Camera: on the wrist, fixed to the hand. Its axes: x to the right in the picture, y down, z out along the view.
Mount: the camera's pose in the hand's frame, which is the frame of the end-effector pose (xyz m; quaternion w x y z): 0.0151 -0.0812 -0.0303 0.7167 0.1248 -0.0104 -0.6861
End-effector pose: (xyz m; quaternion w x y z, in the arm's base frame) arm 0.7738 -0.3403 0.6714 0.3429 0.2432 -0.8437 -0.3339
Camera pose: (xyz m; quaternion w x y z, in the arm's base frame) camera 0.8012 -0.4155 0.6348 0.0225 -0.7924 0.4830 0.3718
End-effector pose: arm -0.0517 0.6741 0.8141 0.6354 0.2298 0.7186 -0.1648
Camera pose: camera -0.1222 0.6237 0.7989 0.3211 -0.2507 0.6455 -0.6461
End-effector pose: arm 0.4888 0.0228 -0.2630 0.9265 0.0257 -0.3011 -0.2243
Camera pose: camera 0.4844 -0.0593 -0.2943 0.5038 0.3383 -0.2358 -0.7591
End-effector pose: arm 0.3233 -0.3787 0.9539 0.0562 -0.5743 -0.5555 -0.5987
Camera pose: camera 0.2420 -0.3616 0.9248 0.3046 0.0297 0.8674 0.3923
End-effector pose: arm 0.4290 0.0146 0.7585 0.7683 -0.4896 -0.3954 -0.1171
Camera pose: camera 0.4079 -0.0479 0.8167 0.5273 0.0151 -0.6419 -0.5566
